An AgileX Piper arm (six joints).
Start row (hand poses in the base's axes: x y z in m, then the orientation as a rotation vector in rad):
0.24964, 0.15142, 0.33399, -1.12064, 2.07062, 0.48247
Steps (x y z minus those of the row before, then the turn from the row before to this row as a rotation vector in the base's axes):
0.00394, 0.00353, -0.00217, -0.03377, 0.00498, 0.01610
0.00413, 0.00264, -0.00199, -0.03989, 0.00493, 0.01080
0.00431, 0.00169, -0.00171, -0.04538, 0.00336, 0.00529
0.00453, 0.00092, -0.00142, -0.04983, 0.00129, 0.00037
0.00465, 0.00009, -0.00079, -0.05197, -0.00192, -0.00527
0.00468, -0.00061, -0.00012, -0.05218, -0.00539, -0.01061
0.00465, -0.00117, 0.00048, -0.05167, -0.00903, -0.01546
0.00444, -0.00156, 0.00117, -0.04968, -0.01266, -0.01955
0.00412, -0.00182, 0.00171, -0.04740, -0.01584, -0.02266
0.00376, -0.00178, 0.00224, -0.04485, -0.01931, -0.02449
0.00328, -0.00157, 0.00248, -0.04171, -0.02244, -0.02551
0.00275, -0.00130, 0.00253, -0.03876, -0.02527, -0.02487
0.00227, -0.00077, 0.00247, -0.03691, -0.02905, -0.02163
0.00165, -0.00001, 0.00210, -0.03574, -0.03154, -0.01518
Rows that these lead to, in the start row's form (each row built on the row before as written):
0.25358, 0.15495, 0.33182, -1.15764, 2.08256, 0.46010
0.25771, 0.15759, 0.32983, -1.19243, 2.09933, 0.42868
0.26202, 0.15928, 0.32812, -1.22422, 2.11945, 0.38758
0.26655, 0.16020, 0.32670, -1.25279, 2.14166, 0.33764
0.27120, 0.16029, 0.32591, -1.27566, 2.16433, 0.28007
0.27588, 0.15968, 0.32579, -1.29174, 2.18625, 0.21689
0.28053, 0.15851, 0.32627, -1.30087, 2.20669, 0.14911
0.28497, 0.15695, 0.32744, -1.30284, 2.22467, 0.07884
0.28909, 0.15513, 0.32915, -1.29852, 2.23991, 0.00735
0.29285, 0.15335, 0.33139, -1.28901, 2.25132, -0.06449
0.29613, 0.15178, 0.33387, -1.27493, 2.25860, -0.13522
0.29888, 0.15048, 0.33640, -1.25830, 2.26108, -0.20399
0.30115, 0.14971, 0.33887, -1.24219, 2.25656, -0.27141
0.30280, 0.14970, 0.34097, -1.23091, 2.24417, -0.33609

